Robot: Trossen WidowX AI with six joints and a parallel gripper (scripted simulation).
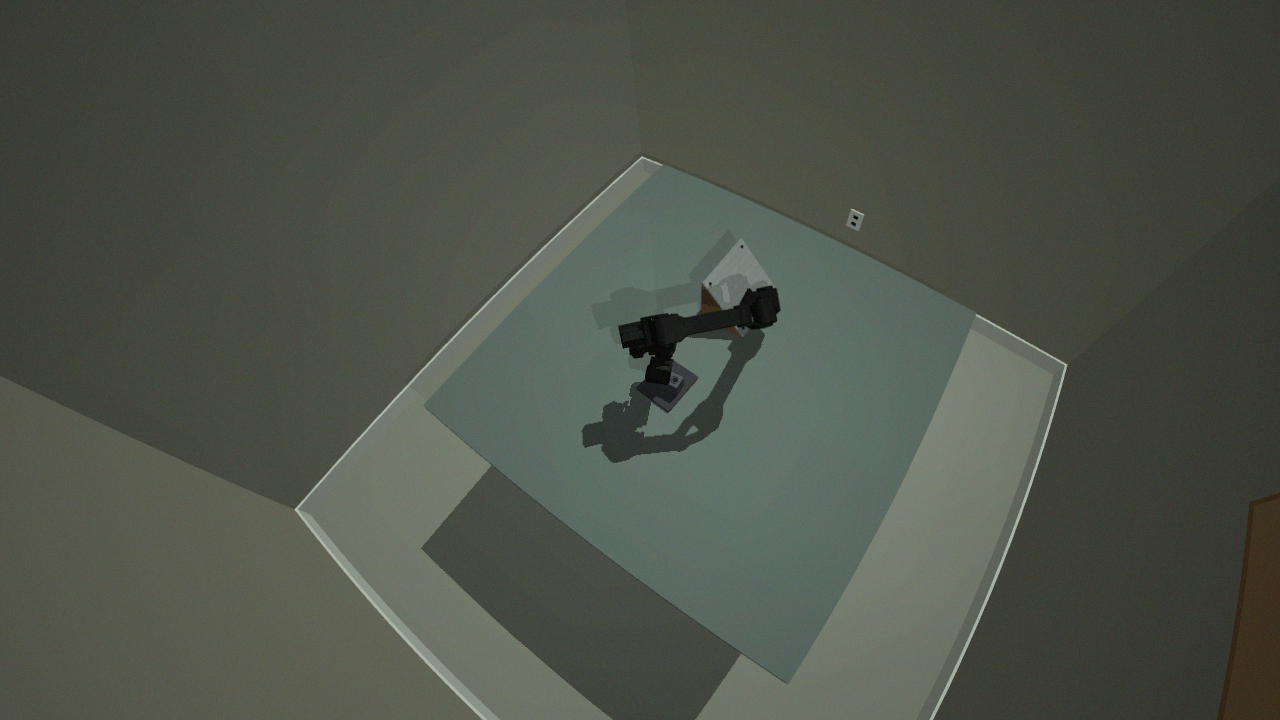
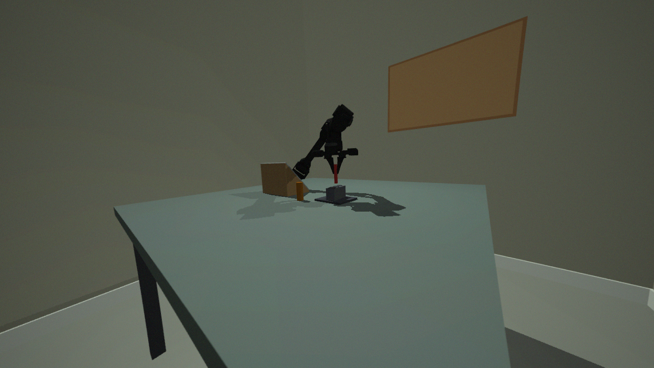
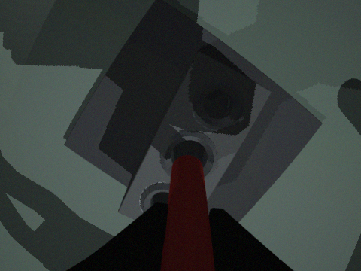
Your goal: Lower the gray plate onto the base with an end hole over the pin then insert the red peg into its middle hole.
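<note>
The gray plate lies 7 cm below my gripper tip. Round my gripper tip: dark base (2 cm to the left, 10 cm below); orange cylinder (15 cm behind, 6 cm to the right, 7 cm below); red peg (right at my gripper tip).
</note>
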